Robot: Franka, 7 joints.
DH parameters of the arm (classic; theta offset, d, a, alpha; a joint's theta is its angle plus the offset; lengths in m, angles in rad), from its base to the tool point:
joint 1: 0 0.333 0 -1.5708
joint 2: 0 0 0 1.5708
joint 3: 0 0.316 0.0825 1.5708
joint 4: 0 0 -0.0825 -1.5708
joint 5: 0 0.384 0 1.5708
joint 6: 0 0 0.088 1.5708
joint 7: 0 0.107 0 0
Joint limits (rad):
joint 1: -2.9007..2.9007
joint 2: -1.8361..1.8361
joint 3: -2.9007..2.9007
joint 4: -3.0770..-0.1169
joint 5: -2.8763..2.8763
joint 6: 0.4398..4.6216
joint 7: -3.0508..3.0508
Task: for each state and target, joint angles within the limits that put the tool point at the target. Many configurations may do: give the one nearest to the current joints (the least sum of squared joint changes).
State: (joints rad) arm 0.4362 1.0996 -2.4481 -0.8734 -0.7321 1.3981 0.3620
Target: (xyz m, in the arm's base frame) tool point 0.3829 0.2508 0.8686
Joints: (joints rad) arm 0.7730 1.3418 -2.7166 -0.9069 -0.7584 1.1041 0.3620
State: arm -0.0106 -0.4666 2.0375 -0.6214 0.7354 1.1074 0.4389
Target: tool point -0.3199 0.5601 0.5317
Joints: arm -0.4204 -0.7386 1.9737 -1.0452 0.6422 1.0557 0.4389
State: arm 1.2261 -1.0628 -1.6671 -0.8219 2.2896 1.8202 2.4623
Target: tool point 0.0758 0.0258 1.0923
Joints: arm 1.3327 -0.0998 -1.5242 -0.3453 2.1406 1.0445 2.4623
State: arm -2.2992 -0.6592 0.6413 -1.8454 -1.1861 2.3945 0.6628
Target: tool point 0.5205 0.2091 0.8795
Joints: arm -1.9287 -1.1999 0.8286 -1.2726 -1.1802 2.4972 0.6628
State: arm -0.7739 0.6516 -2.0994 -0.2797 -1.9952 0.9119 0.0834
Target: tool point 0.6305 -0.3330 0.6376
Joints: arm -0.5644 1.2894 -2.1757 -0.1748 -2.1323 1.2337 0.0834
